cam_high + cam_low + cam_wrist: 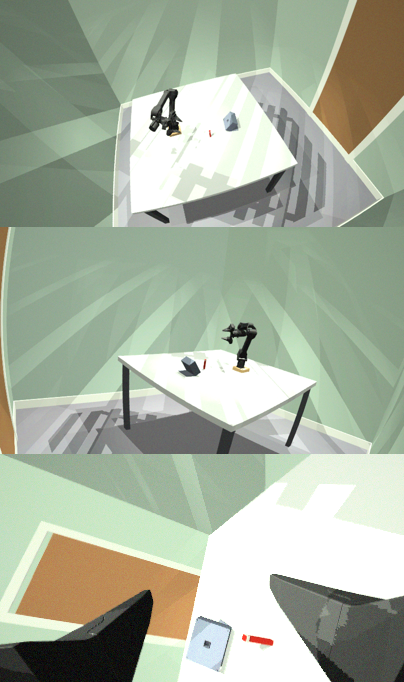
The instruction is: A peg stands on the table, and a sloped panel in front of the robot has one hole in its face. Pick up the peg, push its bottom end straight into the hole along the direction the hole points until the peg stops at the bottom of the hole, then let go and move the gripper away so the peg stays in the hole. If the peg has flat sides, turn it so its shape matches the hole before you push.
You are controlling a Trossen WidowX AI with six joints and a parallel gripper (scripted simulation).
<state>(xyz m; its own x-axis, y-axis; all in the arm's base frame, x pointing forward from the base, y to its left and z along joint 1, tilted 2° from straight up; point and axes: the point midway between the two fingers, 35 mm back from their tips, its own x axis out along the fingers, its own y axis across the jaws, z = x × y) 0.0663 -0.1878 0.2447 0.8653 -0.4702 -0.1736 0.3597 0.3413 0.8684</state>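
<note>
Right now my gripper tip is 200 mm short of the red square peg, 70 mm to the right of it and 220 mm above it. Round my gripper tip: sloped panel (390 mm ahead, 150 mm to the left, 220 mm below).
</note>
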